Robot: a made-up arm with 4 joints.
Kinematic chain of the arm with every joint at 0, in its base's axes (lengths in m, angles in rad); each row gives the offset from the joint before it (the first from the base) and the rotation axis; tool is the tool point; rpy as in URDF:
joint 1: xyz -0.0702 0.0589 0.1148 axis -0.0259 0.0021 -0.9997
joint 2: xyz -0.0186 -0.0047 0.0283 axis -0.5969 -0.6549 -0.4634
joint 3: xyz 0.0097 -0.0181 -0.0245 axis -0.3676 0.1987 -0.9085
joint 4: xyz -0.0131 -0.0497 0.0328 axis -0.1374 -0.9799 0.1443
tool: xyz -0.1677 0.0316 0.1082 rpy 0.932 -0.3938 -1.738
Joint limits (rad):
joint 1: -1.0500..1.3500
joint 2: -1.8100..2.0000
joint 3: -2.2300..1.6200
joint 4: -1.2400..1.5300
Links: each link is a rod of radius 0.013 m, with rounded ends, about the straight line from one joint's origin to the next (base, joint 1, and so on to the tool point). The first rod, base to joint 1, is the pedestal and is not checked.
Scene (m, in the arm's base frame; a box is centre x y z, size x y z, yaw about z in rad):
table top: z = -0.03
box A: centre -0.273 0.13 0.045 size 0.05 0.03 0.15 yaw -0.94
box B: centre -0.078 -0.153 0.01 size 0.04 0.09 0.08 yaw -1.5
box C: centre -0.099 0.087 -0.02 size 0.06 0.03 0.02 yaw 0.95
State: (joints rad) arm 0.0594 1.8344 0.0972 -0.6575
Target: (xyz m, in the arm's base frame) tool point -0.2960 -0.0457 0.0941
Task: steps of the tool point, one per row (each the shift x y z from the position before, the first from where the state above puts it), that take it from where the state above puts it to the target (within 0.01 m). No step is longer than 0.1 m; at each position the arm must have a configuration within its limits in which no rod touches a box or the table.
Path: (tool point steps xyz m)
1: -0.0584 -0.0270 0.0413
2: -0.0412 -0.0484 0.0478
3: -0.0162 -0.0647 0.0481
4: -0.0240 -0.0376 -0.0597
5: -0.0019 -0.0526 -0.0454
6: 0.0152 -0.0571 -0.0231

